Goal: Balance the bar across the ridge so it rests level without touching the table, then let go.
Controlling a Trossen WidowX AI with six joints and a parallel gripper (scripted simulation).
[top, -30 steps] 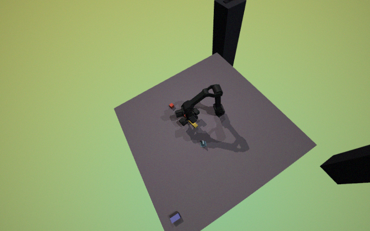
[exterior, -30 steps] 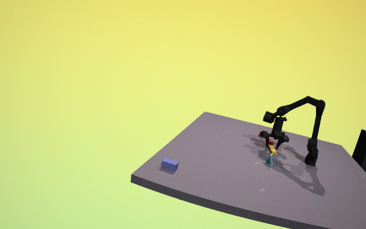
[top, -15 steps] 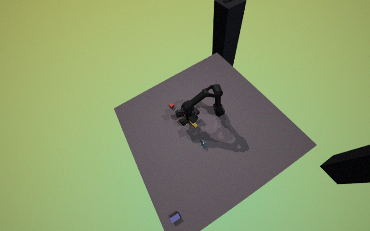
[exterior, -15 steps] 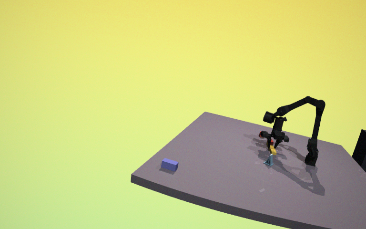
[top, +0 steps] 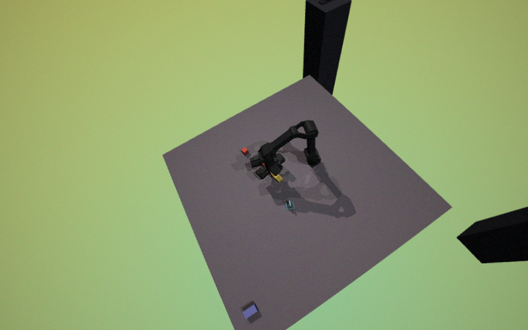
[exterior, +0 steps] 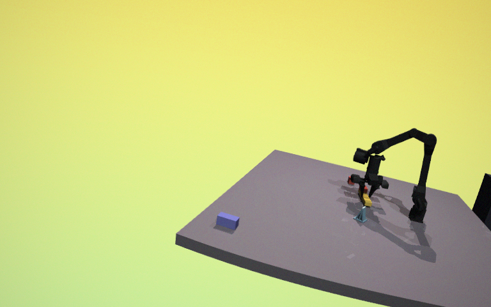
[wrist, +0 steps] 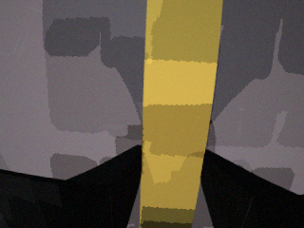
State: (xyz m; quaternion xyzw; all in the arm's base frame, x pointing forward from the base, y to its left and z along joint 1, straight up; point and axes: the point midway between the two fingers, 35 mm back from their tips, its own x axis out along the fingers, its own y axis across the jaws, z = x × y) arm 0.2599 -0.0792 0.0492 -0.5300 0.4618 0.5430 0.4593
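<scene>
Now: the teal ridge 24 cm to the left of my gripper tip, 3 cm ahead of it and 1 cm above it. The rest, counted from my gripper tip: blue block: 58 cm to the left, 48 cm ahead; small red cube: 23 cm to the right, 7 cm ahead.
</scene>
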